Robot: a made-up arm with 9 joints. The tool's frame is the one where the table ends. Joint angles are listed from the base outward.
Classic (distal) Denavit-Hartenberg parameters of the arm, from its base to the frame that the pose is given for. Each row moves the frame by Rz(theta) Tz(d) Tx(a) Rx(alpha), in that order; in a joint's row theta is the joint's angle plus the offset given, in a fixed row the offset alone. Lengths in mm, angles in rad.
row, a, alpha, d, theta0
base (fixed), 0, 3.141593, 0, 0
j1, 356, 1.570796, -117, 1.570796
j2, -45, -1.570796, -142, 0
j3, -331, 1.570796, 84, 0
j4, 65, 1.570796, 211, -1.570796
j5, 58, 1.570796, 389, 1.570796
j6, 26, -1.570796, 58, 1.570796
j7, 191, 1.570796, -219, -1.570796
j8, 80, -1.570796, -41, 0
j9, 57, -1.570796, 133, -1.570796
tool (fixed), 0, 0, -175, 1.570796
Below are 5 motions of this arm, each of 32 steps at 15 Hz.
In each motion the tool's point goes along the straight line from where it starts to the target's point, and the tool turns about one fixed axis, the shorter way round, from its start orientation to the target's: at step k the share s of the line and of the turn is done. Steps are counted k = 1, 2, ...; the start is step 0. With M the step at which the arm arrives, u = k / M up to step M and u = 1 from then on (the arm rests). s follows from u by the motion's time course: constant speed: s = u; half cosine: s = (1 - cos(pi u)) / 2; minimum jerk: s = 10 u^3 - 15 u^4 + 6 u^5.
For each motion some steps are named. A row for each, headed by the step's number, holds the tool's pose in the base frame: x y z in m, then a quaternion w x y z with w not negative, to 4 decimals.
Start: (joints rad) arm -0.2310 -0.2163 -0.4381 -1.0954 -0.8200 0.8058 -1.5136 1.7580 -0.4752
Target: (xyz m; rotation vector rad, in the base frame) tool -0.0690 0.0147 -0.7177 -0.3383 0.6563 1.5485
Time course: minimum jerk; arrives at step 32
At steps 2, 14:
2: -0.3684 0.5126 -0.5385 0.5339 0.5647 -0.1779 0.6037
14: -0.2538 0.3221 -0.6070 0.6407 0.3157 0.0049 0.6999

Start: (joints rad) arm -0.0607 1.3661 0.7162 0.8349 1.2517 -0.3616 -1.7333 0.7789 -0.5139
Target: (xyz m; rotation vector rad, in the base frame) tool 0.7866 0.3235 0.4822 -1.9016 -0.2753 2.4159
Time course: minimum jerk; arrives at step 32
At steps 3, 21, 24, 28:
3: 0.5997 -0.3291 0.3746 0.3352 -0.5264 -0.4107 0.6648
21: 0.7441 0.1753 0.4578 0.1004 -0.6071 -0.1666 0.7704
24: 0.7671 0.2555 0.4710 0.0610 -0.6127 -0.1249 0.7780
28: 0.7836 0.3129 0.4805 0.0326 -0.6154 -0.0947 0.7818

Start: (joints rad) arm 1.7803 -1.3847 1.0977 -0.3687 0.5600 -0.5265 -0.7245 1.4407 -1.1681
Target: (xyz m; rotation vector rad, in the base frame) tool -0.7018 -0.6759 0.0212 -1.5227 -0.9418 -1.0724
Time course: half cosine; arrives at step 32
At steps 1, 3, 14, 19, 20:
1: -0.6830 -0.6360 0.2580 0.3969 -0.8806 -0.1120 -0.2334
3: -0.6834 -0.6368 0.2535 0.3998 -0.8773 -0.1177 -0.2381
14: -0.6905 -0.6520 0.1630 0.4504 -0.7989 -0.2294 -0.3260
19: -0.6951 -0.6617 0.1054 0.4760 -0.7367 -0.2972 -0.3772
20: -0.6960 -0.6636 0.0945 0.4802 -0.7239 -0.3098 -0.3865

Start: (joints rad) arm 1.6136 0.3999 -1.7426 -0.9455 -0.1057 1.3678 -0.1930 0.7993 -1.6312
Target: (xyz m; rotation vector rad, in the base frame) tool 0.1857 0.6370 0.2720 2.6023 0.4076 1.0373
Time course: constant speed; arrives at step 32
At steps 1, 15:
1: -0.2053 0.9963 -0.2180 0.6354 0.3946 0.3765 0.5466
15: -0.0287 0.8340 0.0033 0.4511 0.6789 0.2921 0.5004

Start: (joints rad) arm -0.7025 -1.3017 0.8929 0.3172 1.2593 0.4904 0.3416 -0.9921 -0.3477
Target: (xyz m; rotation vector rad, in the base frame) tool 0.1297 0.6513 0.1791 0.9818 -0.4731 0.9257
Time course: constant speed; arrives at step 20
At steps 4, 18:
4: 0.5761 0.4705 0.0298 0.8857 -0.0793 0.4538 -0.0569
18: 0.1855 0.6287 0.1604 0.8239 0.4000 -0.1304 0.3798

